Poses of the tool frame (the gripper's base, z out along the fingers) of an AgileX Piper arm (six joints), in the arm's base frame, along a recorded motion.
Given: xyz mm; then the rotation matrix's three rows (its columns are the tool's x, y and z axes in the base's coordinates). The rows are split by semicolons.
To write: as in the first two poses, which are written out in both.
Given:
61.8 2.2 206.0; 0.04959 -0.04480 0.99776; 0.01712 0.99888 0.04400; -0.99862 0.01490 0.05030
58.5 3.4 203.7; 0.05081 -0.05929 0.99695; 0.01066 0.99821 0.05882; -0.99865 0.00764 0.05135
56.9 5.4 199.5; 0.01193 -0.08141 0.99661; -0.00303 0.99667 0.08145; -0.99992 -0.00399 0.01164
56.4 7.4 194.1; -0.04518 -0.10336 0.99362; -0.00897 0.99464 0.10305; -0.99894 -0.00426 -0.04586
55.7 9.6 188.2; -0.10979 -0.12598 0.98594; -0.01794 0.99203 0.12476; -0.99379 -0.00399 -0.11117
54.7 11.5 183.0; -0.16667 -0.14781 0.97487; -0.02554 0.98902 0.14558; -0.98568 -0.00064 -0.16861
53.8 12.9 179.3; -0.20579 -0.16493 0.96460; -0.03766 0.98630 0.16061; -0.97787 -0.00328 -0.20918
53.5 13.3 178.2; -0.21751 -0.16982 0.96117; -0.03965 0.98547 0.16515; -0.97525 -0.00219 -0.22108
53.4 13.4 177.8; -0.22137 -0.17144 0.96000; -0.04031 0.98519 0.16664; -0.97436 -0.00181 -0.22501
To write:
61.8 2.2 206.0 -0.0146 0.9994 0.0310 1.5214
58.5 3.4 203.7 -0.0256 0.9991 0.0350 1.5206
56.9 5.4 199.5 -0.0427 0.9983 0.0392 1.5607
56.4 7.4 194.1 -0.0537 0.9974 0.0472 1.6190
55.7 9.6 188.2 -0.0648 0.9964 0.0544 1.6855
54.7 11.5 183.0 -0.0742 0.9953 0.0621 1.7448
53.8 12.9 179.3 -0.0839 0.9943 0.0651 1.7868
53.5 13.3 178.2 -0.0859 0.9941 0.0668 1.7993
53.4 13.4 177.8 -0.0866 0.9940 0.0674 1.8035

